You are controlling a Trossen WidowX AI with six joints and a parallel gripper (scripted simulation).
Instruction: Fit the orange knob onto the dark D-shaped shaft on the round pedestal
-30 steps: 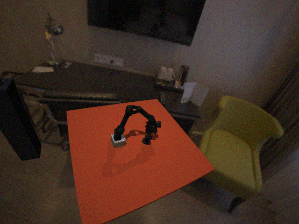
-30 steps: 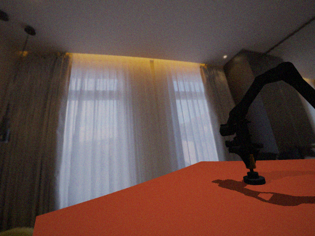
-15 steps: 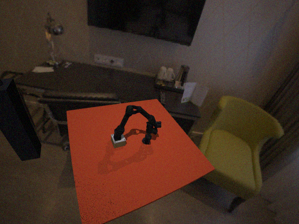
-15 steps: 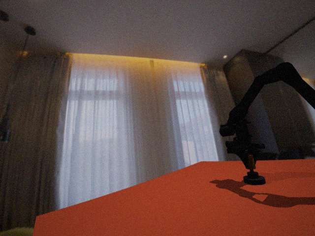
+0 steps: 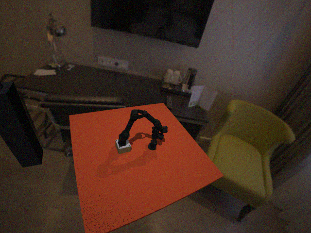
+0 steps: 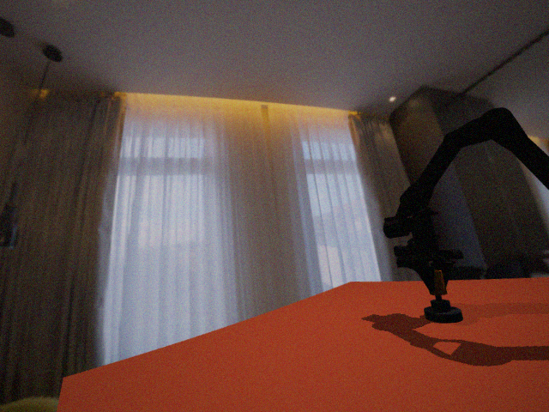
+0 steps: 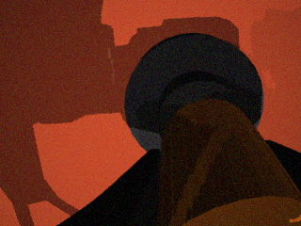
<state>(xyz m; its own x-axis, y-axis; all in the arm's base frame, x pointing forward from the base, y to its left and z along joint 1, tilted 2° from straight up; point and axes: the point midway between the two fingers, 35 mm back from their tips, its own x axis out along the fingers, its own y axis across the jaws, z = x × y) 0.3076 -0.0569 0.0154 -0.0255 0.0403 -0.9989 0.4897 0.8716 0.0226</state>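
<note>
The orange knob lies 20 mm above my gripper tip. From my gripper tip the other things lie so: round dark pedestal 40 mm below.
</note>
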